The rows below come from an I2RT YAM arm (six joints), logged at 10 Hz.
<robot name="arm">
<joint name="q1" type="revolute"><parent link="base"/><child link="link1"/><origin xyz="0 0 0.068" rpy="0 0 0"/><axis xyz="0 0 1"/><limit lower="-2.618" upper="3.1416"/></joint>
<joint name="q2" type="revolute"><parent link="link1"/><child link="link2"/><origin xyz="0.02 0.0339 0.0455" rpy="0 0 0"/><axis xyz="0 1 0"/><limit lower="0" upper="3.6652"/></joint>
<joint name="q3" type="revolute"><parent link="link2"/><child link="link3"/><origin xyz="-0.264 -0.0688 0" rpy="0 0 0"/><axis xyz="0 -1 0"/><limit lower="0" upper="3.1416"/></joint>
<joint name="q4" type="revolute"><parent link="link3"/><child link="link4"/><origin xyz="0.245 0.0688 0.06" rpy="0 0 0"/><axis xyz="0 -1 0"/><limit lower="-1.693" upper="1.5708"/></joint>
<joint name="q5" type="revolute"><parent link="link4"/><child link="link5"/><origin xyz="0.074 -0.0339 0.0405" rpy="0 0 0"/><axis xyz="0 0 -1"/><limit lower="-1.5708" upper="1.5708"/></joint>
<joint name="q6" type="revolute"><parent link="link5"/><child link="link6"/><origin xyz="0.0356 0 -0.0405" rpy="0 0 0"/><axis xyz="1 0 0"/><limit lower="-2.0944" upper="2.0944"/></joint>
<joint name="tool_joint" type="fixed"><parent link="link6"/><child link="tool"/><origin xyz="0 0 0" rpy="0 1.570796 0"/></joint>
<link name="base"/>
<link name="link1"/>
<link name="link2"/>
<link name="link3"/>
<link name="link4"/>
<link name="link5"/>
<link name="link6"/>
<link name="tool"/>
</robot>
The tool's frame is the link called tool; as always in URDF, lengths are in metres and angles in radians.
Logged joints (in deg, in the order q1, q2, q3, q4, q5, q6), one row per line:
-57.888 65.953 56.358 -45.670 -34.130 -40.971
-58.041 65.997 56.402 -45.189 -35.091 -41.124
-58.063 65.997 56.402 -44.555 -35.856 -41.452
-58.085 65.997 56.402 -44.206 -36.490 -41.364
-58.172 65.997 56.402 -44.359 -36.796 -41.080
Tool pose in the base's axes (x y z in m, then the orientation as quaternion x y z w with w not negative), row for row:
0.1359 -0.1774 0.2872 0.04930 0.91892 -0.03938 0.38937
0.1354 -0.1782 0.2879 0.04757 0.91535 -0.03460 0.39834
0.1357 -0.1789 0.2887 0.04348 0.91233 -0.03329 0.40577
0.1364 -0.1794 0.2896 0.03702 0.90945 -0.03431 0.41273
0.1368 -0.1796 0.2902 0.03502 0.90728 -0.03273 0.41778
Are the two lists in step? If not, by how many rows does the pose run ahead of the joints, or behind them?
The pose runs 1 row behind the joints: the pose in row i belongs to the joints in row i - 1.
